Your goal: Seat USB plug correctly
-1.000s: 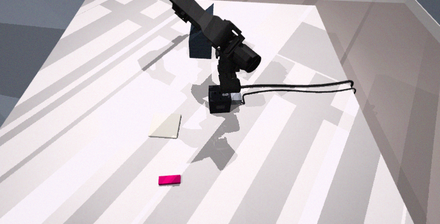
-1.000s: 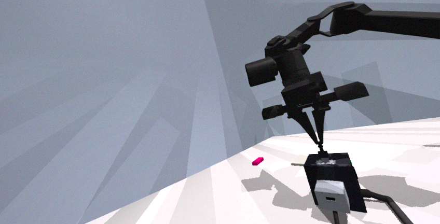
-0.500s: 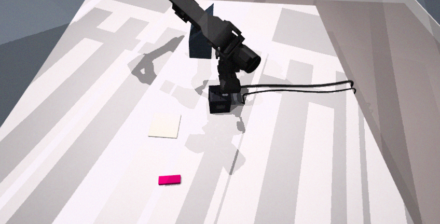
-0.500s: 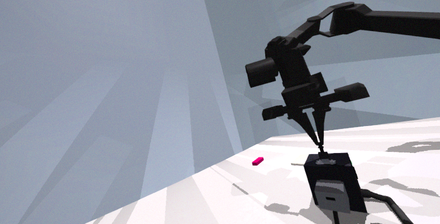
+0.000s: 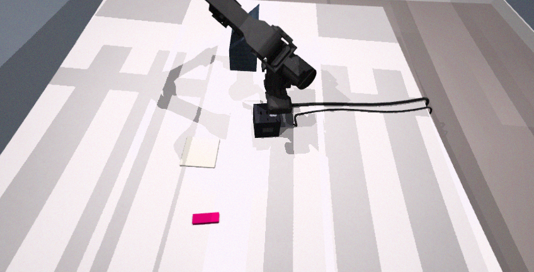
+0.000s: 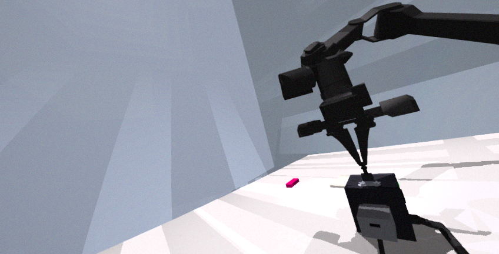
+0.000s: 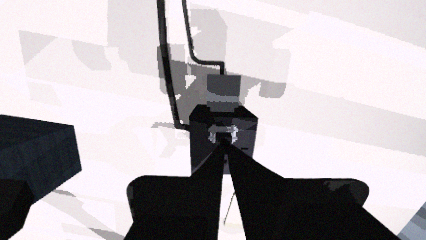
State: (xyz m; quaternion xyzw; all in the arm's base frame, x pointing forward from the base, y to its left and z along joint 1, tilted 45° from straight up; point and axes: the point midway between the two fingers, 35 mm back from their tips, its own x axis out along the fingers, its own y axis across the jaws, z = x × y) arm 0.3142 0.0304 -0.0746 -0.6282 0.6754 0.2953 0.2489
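The usb plug lies 20 mm below my gripper tip. From my gripper tip the other things lie so: socket 40 mm below; then pink block 290 mm ahead, 190 mm to the right, 100 mm below; then flat pad 220 mm to the right, 110 mm below, 90 mm ahead.
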